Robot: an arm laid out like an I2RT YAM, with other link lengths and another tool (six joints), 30 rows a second.
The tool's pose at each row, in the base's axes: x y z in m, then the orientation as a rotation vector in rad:
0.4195, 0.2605, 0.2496, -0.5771, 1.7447, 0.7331
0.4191, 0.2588, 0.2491, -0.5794, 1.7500, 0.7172
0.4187, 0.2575, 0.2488, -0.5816, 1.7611, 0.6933
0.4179, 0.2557, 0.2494, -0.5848, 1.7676, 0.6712
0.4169, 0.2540, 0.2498, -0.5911, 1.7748, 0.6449
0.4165, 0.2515, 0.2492, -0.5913, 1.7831, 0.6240
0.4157, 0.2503, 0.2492, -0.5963, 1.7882, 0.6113
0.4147, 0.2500, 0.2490, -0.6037, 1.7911, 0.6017
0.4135, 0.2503, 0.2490, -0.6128, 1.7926, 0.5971
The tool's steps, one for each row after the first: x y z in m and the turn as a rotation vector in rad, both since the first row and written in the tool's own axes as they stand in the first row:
0.0006, -0.0010, -0.0014, 0.0103, 0.0061, -0.0078
0.0010, -0.0017, -0.0025, 0.0267, 0.0177, -0.0176
0.0007, -0.0022, -0.0045, 0.0408, 0.0257, -0.0287
0.0007, -0.0026, -0.0065, 0.0563, 0.0359, -0.0434
0.0014, -0.0042, -0.0084, 0.0712, 0.0445, -0.0514
0.0016, -0.0045, -0.0098, 0.0778, 0.0518, -0.0589
0.0021, -0.0040, -0.0106, 0.0808, 0.0579, -0.0669
0.0024, -0.0029, -0.0112, 0.0793, 0.0632, -0.0739

